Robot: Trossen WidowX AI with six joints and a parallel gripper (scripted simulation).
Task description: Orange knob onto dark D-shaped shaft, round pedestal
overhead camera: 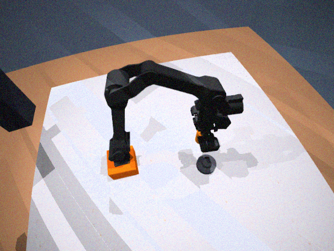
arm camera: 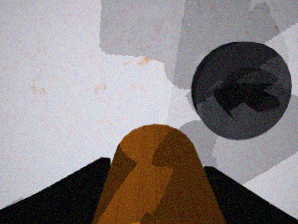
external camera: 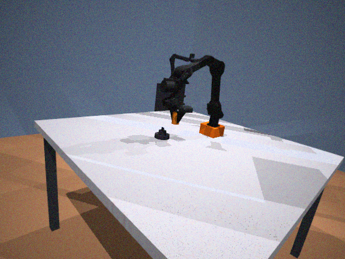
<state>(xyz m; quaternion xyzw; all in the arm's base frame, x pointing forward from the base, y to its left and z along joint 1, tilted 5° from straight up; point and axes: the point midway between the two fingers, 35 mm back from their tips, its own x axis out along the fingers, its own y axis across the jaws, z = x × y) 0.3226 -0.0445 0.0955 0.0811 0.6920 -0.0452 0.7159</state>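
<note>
Right now my gripper tip is 10 mm short of the dark round pedestal, 80 mm to the left of it and 80 mm above it. The rest, counted from my gripper tip: orange knob 20 mm above.
</note>
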